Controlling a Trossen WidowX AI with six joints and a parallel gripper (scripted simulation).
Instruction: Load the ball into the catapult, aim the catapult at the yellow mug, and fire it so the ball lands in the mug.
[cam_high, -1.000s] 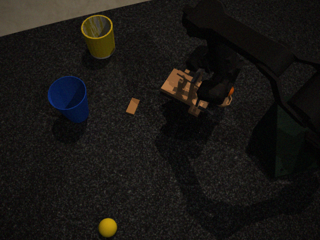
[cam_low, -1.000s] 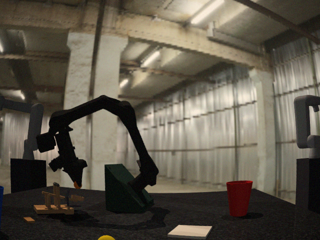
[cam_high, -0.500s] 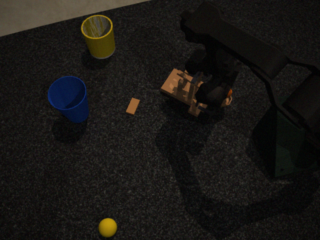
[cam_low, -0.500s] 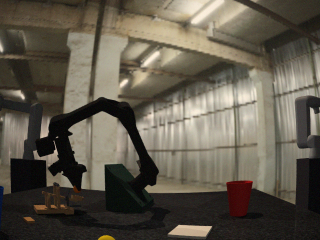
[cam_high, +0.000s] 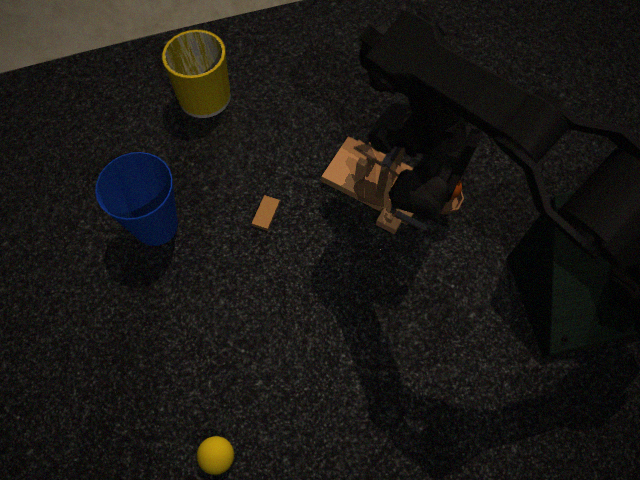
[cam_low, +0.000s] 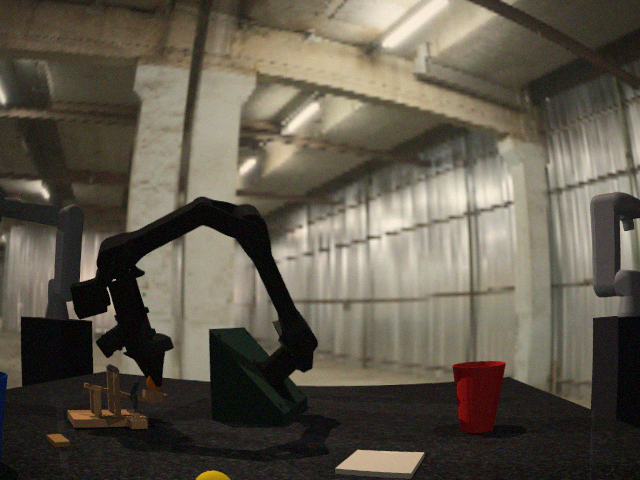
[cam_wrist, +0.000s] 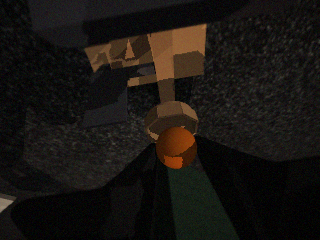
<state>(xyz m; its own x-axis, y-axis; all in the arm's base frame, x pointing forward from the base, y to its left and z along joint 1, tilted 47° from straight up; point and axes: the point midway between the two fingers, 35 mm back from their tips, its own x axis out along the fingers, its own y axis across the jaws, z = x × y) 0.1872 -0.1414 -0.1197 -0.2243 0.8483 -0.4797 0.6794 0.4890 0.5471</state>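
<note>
My gripper tip is now right at the orange ball. Round my gripper tip: small wooden block (240 mm ahead, 60 mm to the right, 70 mm below); then blue cup (400 mm ahead, 70 mm to the right, 40 mm below); then catapult (50 mm ahead, 30 mm to the right, 20 mm below).
</note>
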